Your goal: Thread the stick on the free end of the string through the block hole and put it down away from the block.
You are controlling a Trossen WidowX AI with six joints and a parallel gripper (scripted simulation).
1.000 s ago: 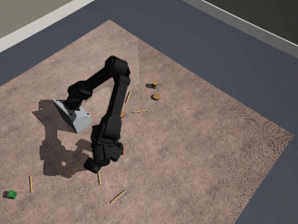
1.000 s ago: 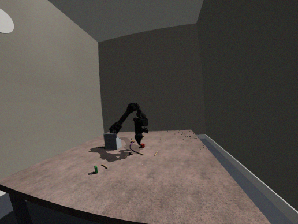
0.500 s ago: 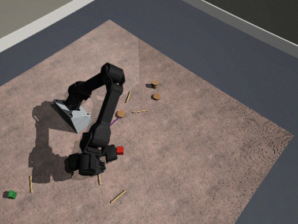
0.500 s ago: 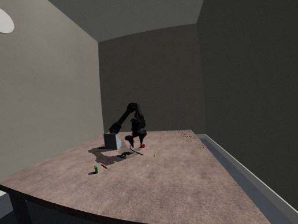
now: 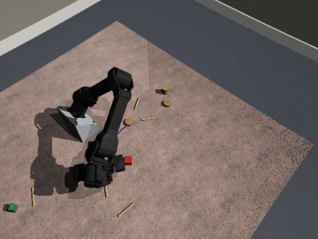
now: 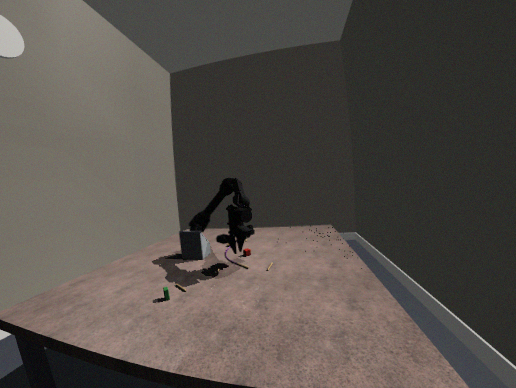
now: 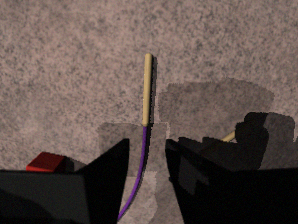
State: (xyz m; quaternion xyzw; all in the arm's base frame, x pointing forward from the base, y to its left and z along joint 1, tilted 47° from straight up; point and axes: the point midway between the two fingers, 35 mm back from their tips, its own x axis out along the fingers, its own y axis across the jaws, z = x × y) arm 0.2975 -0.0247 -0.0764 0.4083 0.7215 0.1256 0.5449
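Right now my gripper tip is 60 mm above the thin wooden stick, 10 mm to the left of it and 10 mm short of it. Round my gripper tip: green block: 320 mm to the right, 140 mm behind, 40 mm below; small red block: 130 mm to the left, 50 mm below, 10 mm behind; round wooden button: 260 mm to the left, 170 mm behind, 50 mm below.
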